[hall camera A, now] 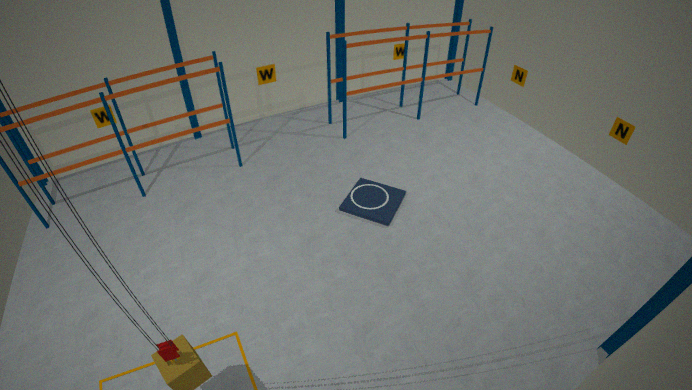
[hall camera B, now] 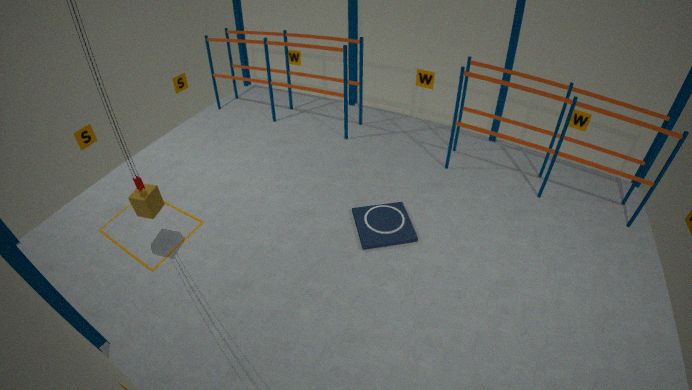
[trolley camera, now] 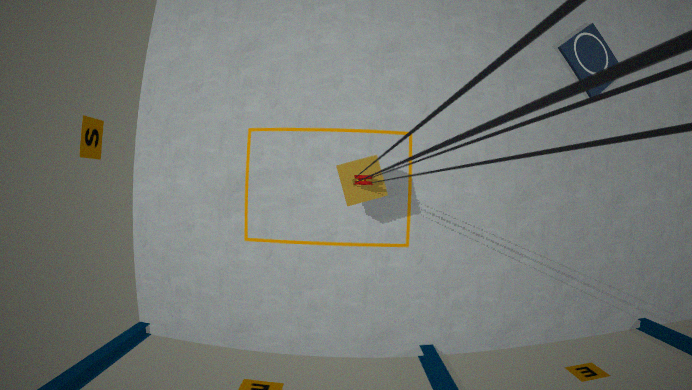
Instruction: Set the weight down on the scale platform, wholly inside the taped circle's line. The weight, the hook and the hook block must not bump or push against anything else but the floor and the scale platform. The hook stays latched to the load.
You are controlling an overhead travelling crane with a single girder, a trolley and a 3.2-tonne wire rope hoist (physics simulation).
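The weight, a yellow-brown block [hall camera A: 184, 374] [hall camera B: 146, 207] [trolley camera: 350, 190], hangs upright above the floor, its shadow apart from it. It is over the yellow floor rectangle, cut off at the bottom in hall camera A. My gripper, the hook [hall camera A: 171, 360] [hall camera B: 143, 191], is shut on the weight's top under the red hook block [hall camera A: 167, 350] [hall camera B: 138, 183] [trolley camera: 363, 180]; the latch is too small to see. The dark blue scale platform [hall camera A: 387, 216] [hall camera B: 387, 241] [trolley camera: 575, 65] lies well away from the weight, with the white taped circle [hall camera A: 388, 196] [hall camera B: 365, 219] [trolley camera: 607, 57] on it. Ropes partly cover the platform in the trolley view.
The yellow floor rectangle [hall camera A: 245, 358] [hall camera B: 126, 250] [trolley camera: 327, 243] surrounds the area below the weight. Two blue and orange racks stand along the W wall, one [hall camera A: 123, 144] [hall camera B: 346, 115] towards the S side and one [hall camera A: 344, 117] [hall camera B: 549, 170] towards the N side. Blue columns stand at the walls.
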